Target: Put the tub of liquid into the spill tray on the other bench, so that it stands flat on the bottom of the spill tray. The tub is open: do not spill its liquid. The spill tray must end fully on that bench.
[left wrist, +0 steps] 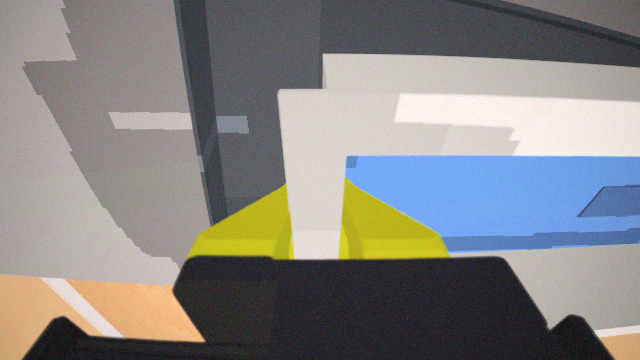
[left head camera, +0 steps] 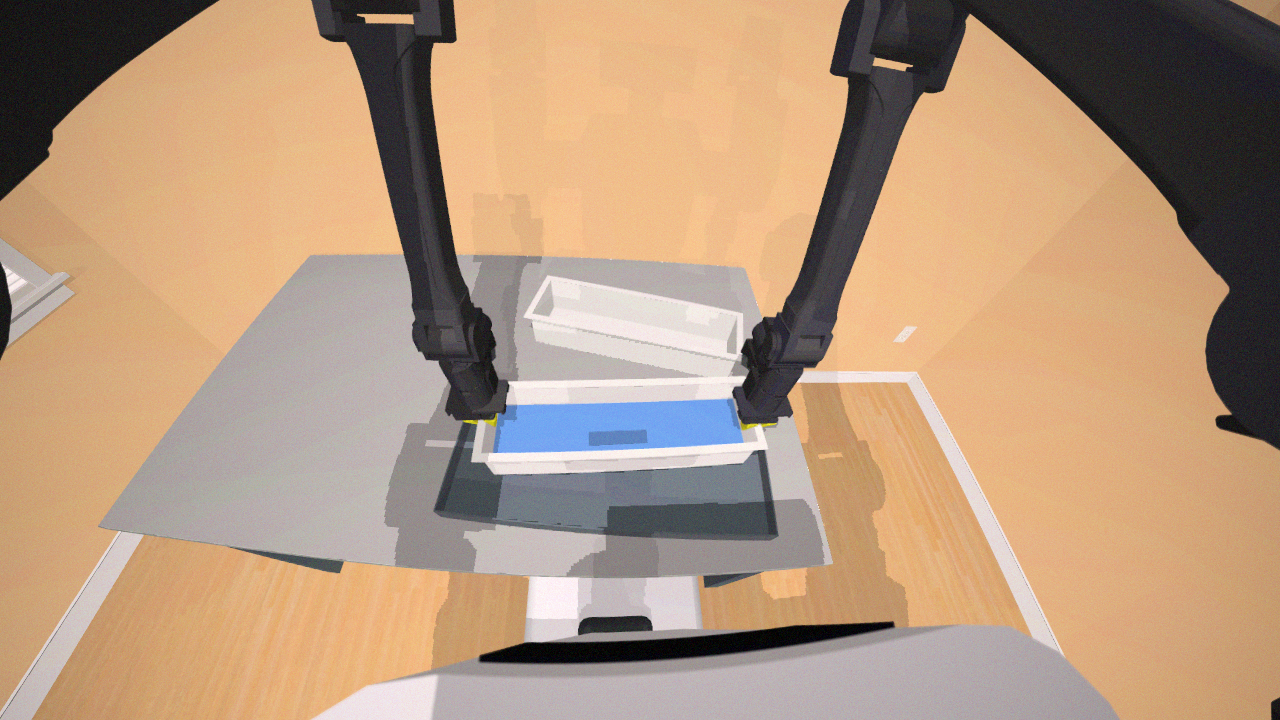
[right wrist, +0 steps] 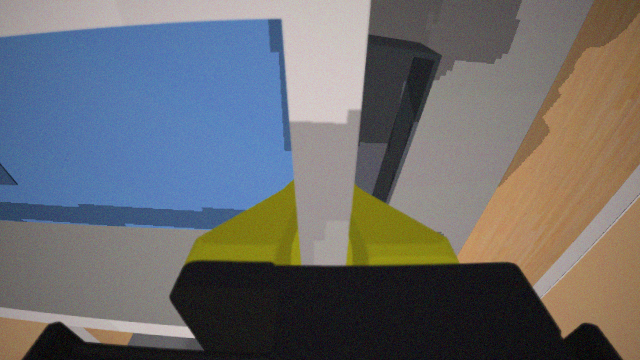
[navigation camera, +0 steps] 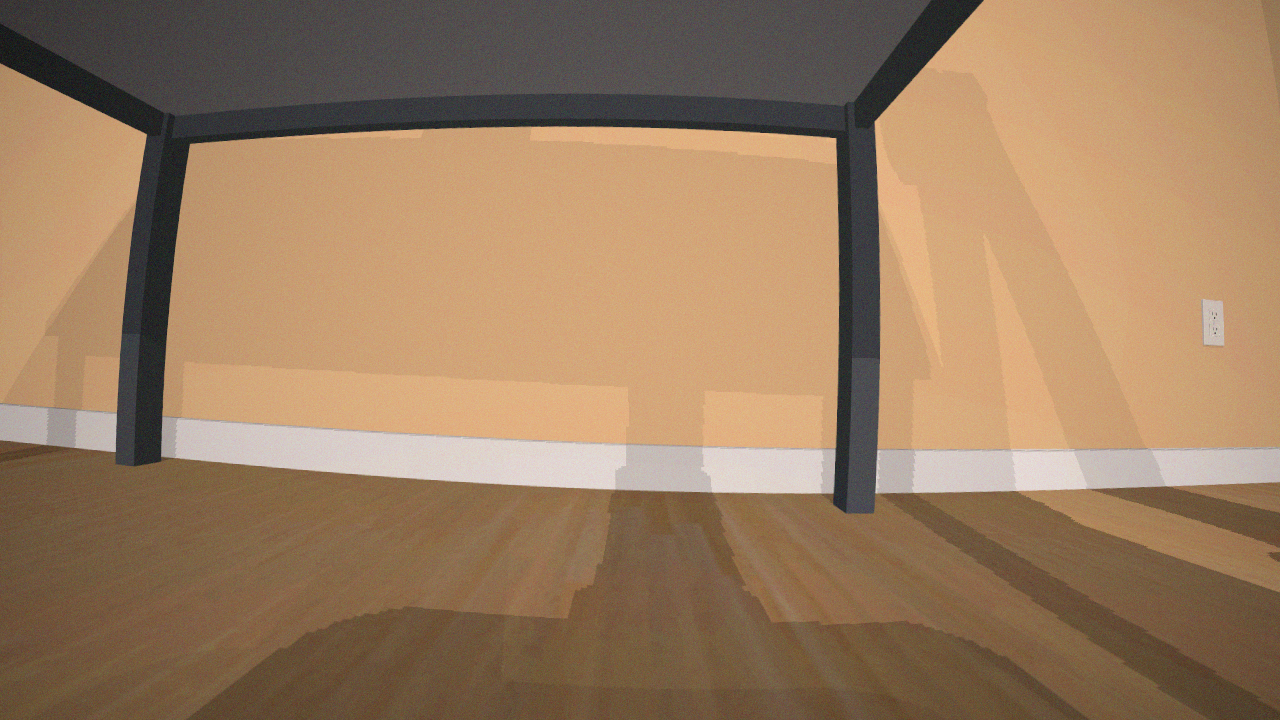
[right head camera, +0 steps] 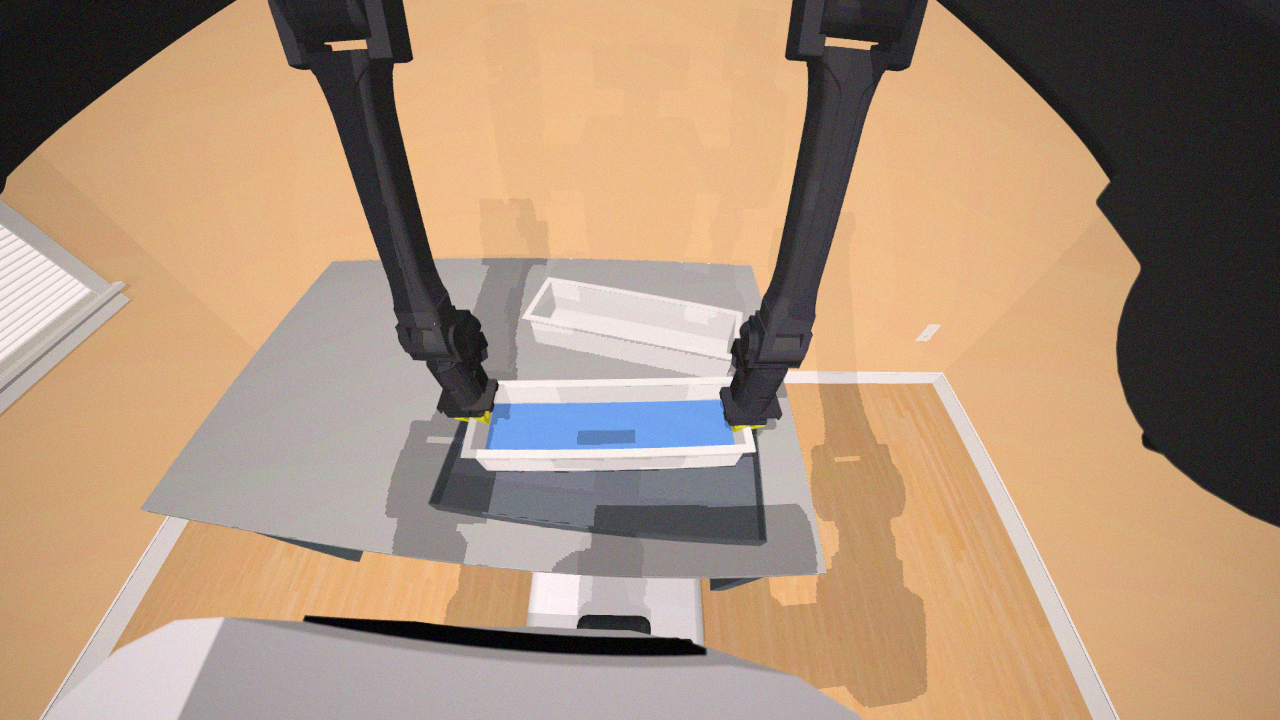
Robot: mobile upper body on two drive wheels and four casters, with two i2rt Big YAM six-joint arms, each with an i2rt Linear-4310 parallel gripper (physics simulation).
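The white open tub (left head camera: 617,462) (right head camera: 608,462) (left wrist: 310,125) (right wrist: 325,75) holds blue liquid and looks level. It hangs over the far part of the dark spill tray (left head camera: 554,501) (right head camera: 546,497) (left wrist: 260,50) (right wrist: 396,145), which lies slightly turned on the grey bench (left head camera: 268,376) (right head camera: 286,376). The tub hides the tray's far side; its height above the tray bottom is hard to tell. My left gripper (left head camera: 480,419) (right head camera: 472,417) (left wrist: 318,179) is shut on the tub's left end rim. My right gripper (left head camera: 759,424) (right head camera: 748,426) (right wrist: 321,181) is shut on its right end rim.
A white empty container (left head camera: 626,344) (right head camera: 626,344) stands behind the tub on the bench, close to the right arm. The tray lies near the bench's front and right edges. The navigation camera shows the bench's underside (navigation camera: 537,53) and dark legs (navigation camera: 856,313), with a wall behind.
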